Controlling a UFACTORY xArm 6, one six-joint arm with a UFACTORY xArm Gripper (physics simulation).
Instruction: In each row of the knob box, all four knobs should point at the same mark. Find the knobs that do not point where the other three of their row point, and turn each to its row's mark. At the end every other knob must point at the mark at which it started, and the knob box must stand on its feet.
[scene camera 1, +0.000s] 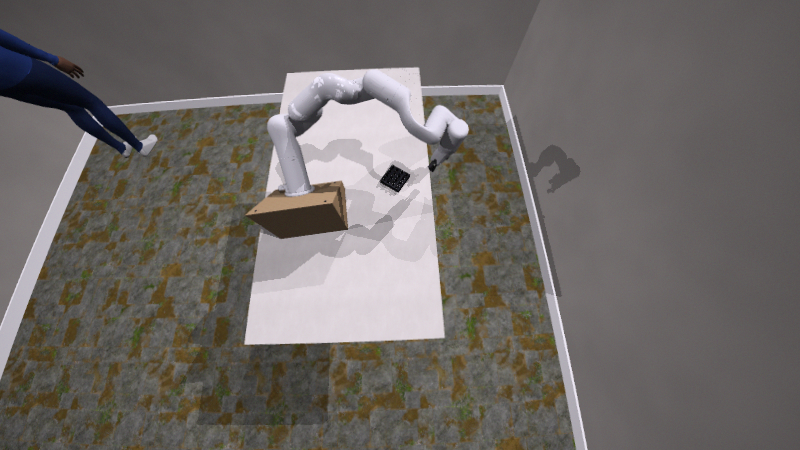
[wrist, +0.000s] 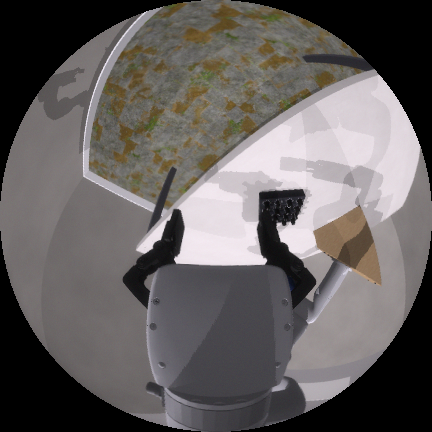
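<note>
The black knob box stands on the white table, near its right edge in the scene view. Its knobs show as small dark stubs in the wrist view; where each one points is too small to tell. My gripper is open and empty. In the scene view it is at the table's right edge, to the right of the knob box and apart from it. In the wrist view its right finger overlaps the box's lower left corner and hides part of it.
A brown wooden block carries the arm's base, left of the knob box in the scene view. A person in blue stands at the far left, off the table. A grey wall rises on the right.
</note>
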